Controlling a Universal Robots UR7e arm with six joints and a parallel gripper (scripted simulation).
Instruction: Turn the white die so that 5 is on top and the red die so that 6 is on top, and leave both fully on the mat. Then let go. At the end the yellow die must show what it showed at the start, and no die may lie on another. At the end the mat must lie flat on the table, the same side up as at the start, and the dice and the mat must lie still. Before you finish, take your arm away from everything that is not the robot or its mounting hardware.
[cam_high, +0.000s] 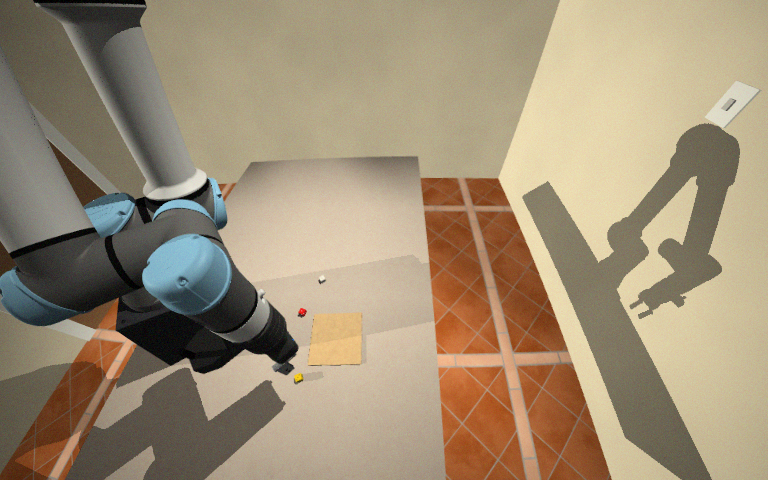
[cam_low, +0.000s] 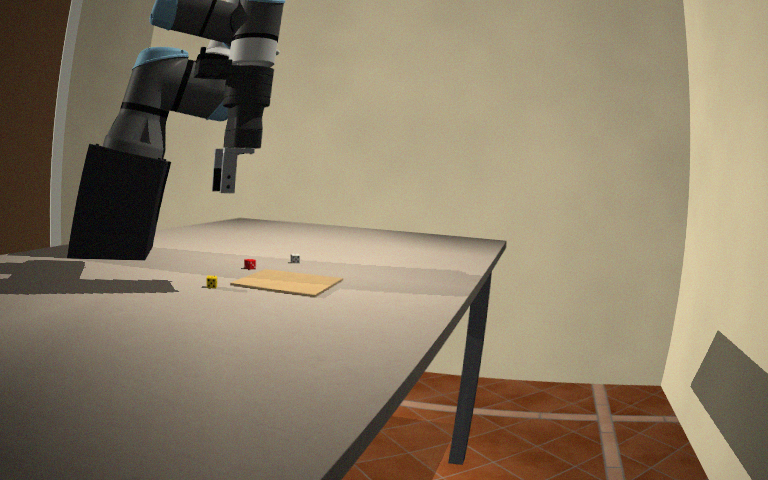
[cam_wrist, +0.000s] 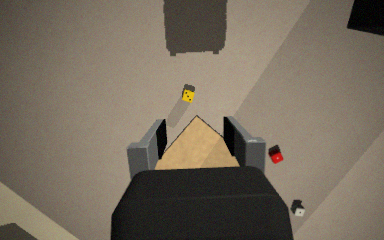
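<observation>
My gripper is now 10 mm past the yellow die, 20 mm to the left of it and 150 mm above it. The rest, counted from my hand: white die: 40 mm ahead, 270 mm to the left, 150 mm below; red die: 10 mm behind, 160 mm to the left, 150 mm below; tan mat: 90 mm ahead, 80 mm to the left, 160 mm below.
</observation>
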